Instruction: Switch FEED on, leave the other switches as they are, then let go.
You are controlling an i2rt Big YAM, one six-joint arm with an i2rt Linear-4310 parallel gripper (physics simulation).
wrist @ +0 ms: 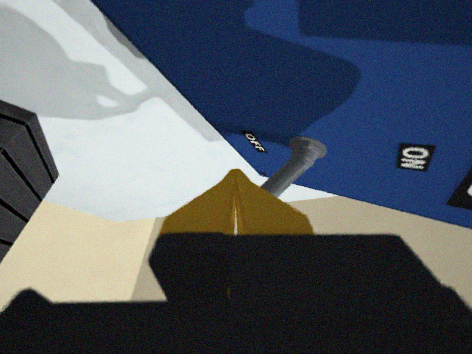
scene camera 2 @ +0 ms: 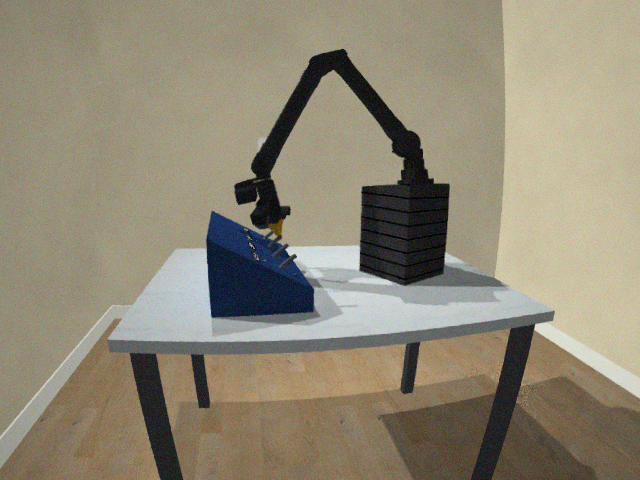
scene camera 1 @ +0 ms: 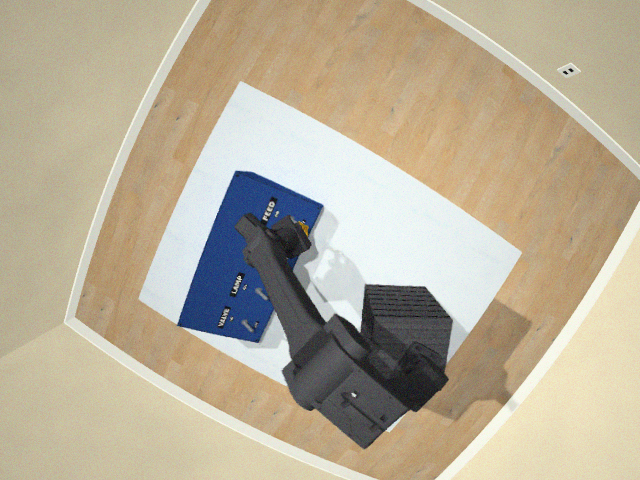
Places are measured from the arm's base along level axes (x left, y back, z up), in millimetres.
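Pixels of known places: gripper, between the fingertips: (wrist: 235, 176) (scene camera 1: 306, 227); arm's base, origin of its link: (scene camera 2: 415, 184) (scene camera 1: 414, 365).
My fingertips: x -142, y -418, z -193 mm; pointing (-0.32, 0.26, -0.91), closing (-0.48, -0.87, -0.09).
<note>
For each thing: its top centre in the pictures, then the offset to it from my fingertips. "spot": a spot on its surface instead. Level surfaces: height alone.
- grey FEED lever, centre of its top: (wrist: 280, 210) (scene camera 2: 270, 228) dx +2, dy -32, dz +30 mm
- OFF mark, a spot on its surface: (wrist: 255, 142) spot: dx +1, dy -15, dz -25 mm
- FEED label, centre of its top: (scene camera 1: 268, 211) dx +9, dy -114, dz +31 mm
- LAMP lever, centre of its top: (scene camera 2: 281, 243) (scene camera 1: 261, 297) dx +242, dy -13, dz +29 mm
- VALVE lever, centre of its top: (scene camera 2: 288, 253) (scene camera 1: 247, 329) dx +361, dy -3, dz +29 mm
- DRIVE lever, centre of its top: (scene camera 2: 275, 235) dx +122, dy -22, dz +29 mm
- white table, height of its surface: dz -102 mm
The blue panel (scene camera 1: 211, 268) (scene camera 2: 248, 284) (wrist: 365, 125) stands on the table. The grey FEED lever (scene camera 2: 267, 235) (wrist: 295, 167) leans from its base toward the OFF mark (wrist: 255, 142), away from the ON mark (wrist: 415, 157). In scene camera 1 the arm hides it beside the FEED label (scene camera 1: 268, 209). My gripper (scene camera 1: 305, 227) (scene camera 2: 279, 236) (wrist: 235, 176) is shut and empty. Its yellow tips are low over the panel's lower edge, on the OFF side of the lever, and overlap the lever's free end in the wrist view. I cannot tell if they touch.
The LAMP lever (scene camera 1: 262, 293) (scene camera 2: 279, 250) and VALVE lever (scene camera 1: 248, 326) (scene camera 2: 287, 261) stand farther along the panel. The DRIVE lever (scene camera 2: 275, 241) is next to FEED. The black ribbed arm base (scene camera 1: 405, 310) (scene camera 2: 403, 232) (wrist: 25, 145) stands on the white table (scene camera 1: 361, 180) (scene camera 2: 330, 322).
</note>
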